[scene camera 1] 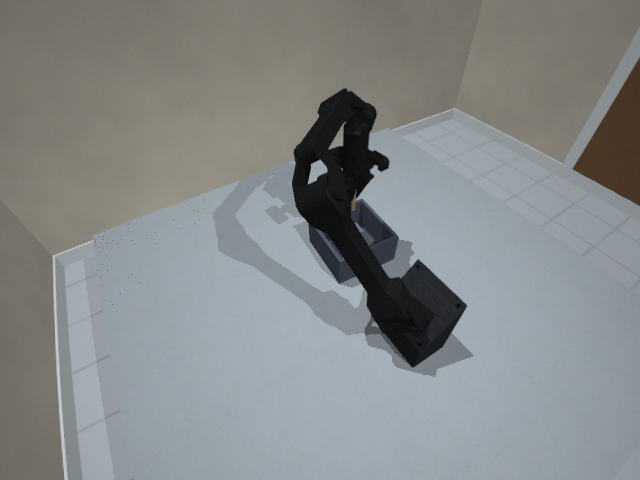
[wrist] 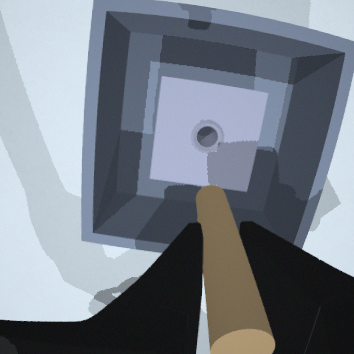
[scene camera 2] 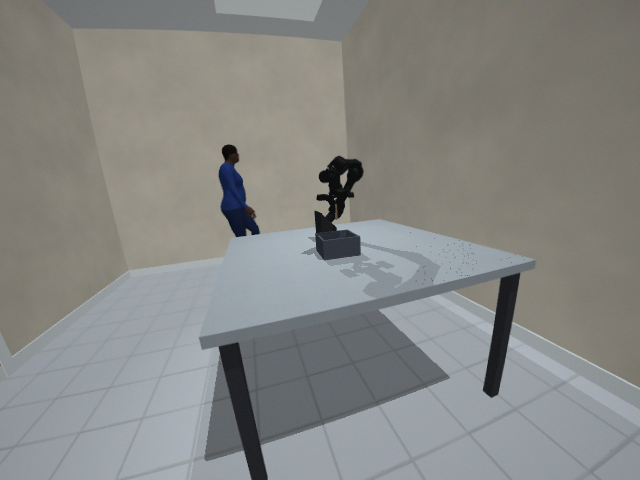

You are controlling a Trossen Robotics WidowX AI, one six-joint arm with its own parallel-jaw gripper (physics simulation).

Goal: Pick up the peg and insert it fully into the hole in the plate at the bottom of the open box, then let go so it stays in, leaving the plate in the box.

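Places are measured from the arm's base along level axes (x left, y ahead, z down), in centimetres.
Pixels of known places: gripper, fingertip midpoint: (scene camera 1: 352, 198) (wrist: 219, 233) (scene camera 2: 336, 213); arm's base, origin of the base link: (scene camera 1: 415, 316) (scene camera 2: 327, 220).
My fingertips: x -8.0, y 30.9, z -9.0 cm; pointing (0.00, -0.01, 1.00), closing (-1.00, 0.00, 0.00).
Ahead of a thing's pixels: the offset from my fingertips to its middle. Level surfaces: height alone.
My gripper (scene camera 1: 354, 192) (scene camera 2: 336, 203) (wrist: 219, 233) is shut on the tan round peg {dz -0.6, dx +0.0, dy -0.2 cm} (scene camera 1: 353, 202) (scene camera 2: 336, 211) (wrist: 227, 280) and holds it above the open box, clear of its rim in scene camera 2. The peg's far end overlaps the near edge of the plate in the wrist view. The dark blue-grey open box {dz +16.1, dx -0.8, dy +0.3 cm} (scene camera 1: 383, 251) (scene camera 2: 339, 248) (wrist: 87, 150) stands on the table. The pale square plate {dz +17.6, dx -0.8, dy +0.3 cm} (wrist: 175, 110) lies on its bottom, slightly turned in view. Its round hole (wrist: 207, 136) is empty and shows beyond the peg's end. The hole does not show in scene camera 2.
The arm's dark base block (scene camera 1: 436, 294) stands on the pale table {dz +21.0 cm} (scene camera 1: 232, 372) (scene camera 2: 268, 289) near the box. The box's four walls rise around the plate. A person in blue (scene camera 2: 232, 188) stands behind the table. Arm shadows fall across the table and plate.
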